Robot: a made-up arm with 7 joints. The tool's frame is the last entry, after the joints.
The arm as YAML. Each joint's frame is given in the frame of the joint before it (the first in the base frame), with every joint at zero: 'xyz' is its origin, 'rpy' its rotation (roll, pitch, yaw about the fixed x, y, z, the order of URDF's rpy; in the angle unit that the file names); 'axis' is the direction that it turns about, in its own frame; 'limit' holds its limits. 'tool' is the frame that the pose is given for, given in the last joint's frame.
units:
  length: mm
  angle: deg
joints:
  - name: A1
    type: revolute
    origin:
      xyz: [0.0, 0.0, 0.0]
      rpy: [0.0, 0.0, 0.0]
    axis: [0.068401, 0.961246, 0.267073]
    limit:
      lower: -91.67
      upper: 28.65
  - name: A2
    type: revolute
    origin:
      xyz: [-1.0, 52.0, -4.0]
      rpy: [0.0, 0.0, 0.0]
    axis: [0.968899, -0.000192, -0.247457]
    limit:
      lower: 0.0
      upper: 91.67
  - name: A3
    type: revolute
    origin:
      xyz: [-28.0, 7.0, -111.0]
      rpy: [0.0, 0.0, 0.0]
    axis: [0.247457, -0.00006, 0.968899]
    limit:
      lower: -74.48
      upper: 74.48
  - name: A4
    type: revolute
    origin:
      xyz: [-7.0, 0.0, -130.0]
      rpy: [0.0, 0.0, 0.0]
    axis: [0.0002, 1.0, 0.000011]
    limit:
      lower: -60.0
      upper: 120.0
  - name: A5
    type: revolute
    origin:
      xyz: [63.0, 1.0, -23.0]
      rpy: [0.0, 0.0, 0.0]
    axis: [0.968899, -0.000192, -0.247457]
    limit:
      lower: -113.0
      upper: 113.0
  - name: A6
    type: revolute
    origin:
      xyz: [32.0, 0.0, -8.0]
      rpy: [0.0, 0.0, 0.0]
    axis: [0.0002, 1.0, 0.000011]
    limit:
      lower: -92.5
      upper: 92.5
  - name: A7
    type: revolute
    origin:
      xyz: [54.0, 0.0, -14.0]
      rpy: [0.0, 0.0, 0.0]
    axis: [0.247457, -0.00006, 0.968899]
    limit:
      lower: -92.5
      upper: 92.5
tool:
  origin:
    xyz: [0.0, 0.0, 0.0]
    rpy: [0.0, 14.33, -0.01]
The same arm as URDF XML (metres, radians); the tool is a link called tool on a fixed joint. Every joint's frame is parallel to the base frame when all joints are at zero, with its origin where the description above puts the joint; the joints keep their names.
<robot name="arm">
  <joint name="tool_joint" type="fixed">
    <parent link="link7"/>
    <child link="tool"/>
    <origin xyz="0 0 0" rpy="0 0.2501 -0.0002"/>
  </joint>
  <joint name="A7" type="revolute">
    <parent link="link6"/>
    <child link="link7"/>
    <origin xyz="0.054 0 -0.014"/>
    <axis xyz="0.247497 -0.0001 0.968889"/>
    <limit lower="-1.6144" upper="1.6144"/>
  </joint>
  <joint name="A6" type="revolute">
    <parent link="link5"/>
    <child link="link6"/>
    <origin xyz="0.032 0 -0.008"/>
    <axis xyz="0.0002 1 0"/>
    <limit lower="-1.6144" upper="1.6144"/>
  </joint>
  <joint name="A5" type="revolute">
    <parent link="link4"/>
    <child link="link5"/>
    <origin xyz="0.063 0.001 -0.023"/>
    <axis xyz="0.968889 -0.0002 -0.247497"/>
    <limit lower="-1.9722" upper="1.9722"/>
  </joint>
  <joint name="A4" type="revolute">
    <parent link="link3"/>
    <child link="link4"/>
    <origin xyz="-0.007 0 -0.13"/>
    <axis xyz="0.0002 1 0"/>
    <limit lower="-1.0472" upper="2.0944"/>
  </joint>
  <joint name="A3" type="revolute">
    <parent link="link2"/>
    <child link="link3"/>
    <origin xyz="-0.028 0.007 -0.111"/>
    <axis xyz="0.247497 -0.0001 0.968889"/>
    <limit lower="-1.2999" upper="1.2999"/>
  </joint>
  <joint name="A2" type="revolute">
    <parent link="link1"/>
    <child link="link2"/>
    <origin xyz="-0.001 0.052 -0.004"/>
    <axis xyz="0.968889 -0.0002 -0.247497"/>
    <limit lower="0" upper="1.5999"/>
  </joint>
  <joint name="A1" type="revolute">
    <parent link="base"/>
    <child link="link1"/>
    <origin xyz="0 0 0"/>
    <axis xyz="0.068403 0.961235 0.26711"/>
    <limit lower="-1.5999" upper="0.5"/>
  </joint>
  <link name="base"/>
  <link name="link1"/>
  <link name="link2"/>
  <link name="link3"/>
  <link name="link4"/>
  <link name="link5"/>
  <link name="link6"/>
  <link name="link7"/>
  <link name="tool"/>
</robot>

